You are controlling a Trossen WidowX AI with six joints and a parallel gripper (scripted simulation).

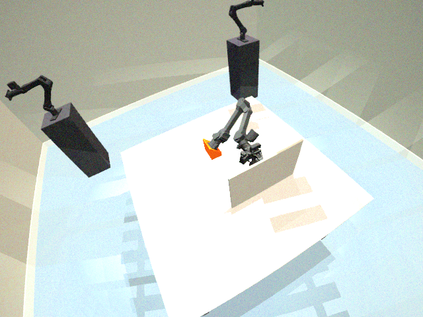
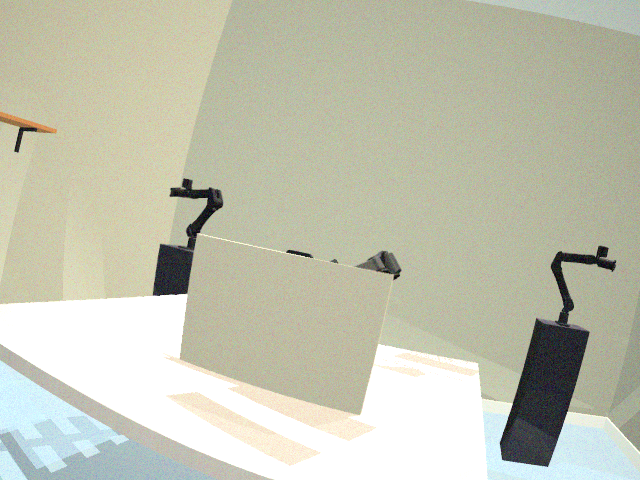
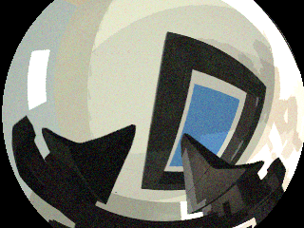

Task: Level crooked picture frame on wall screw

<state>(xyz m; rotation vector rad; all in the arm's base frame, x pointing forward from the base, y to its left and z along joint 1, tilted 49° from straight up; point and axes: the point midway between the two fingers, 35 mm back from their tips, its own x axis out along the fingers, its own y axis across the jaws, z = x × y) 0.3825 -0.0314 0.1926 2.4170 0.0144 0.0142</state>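
Right now my gripper tip is 5 cm above the picture frame. Round my gripper tip: wall panel 7 cm below, 1 cm to the left, 1 cm ahead.
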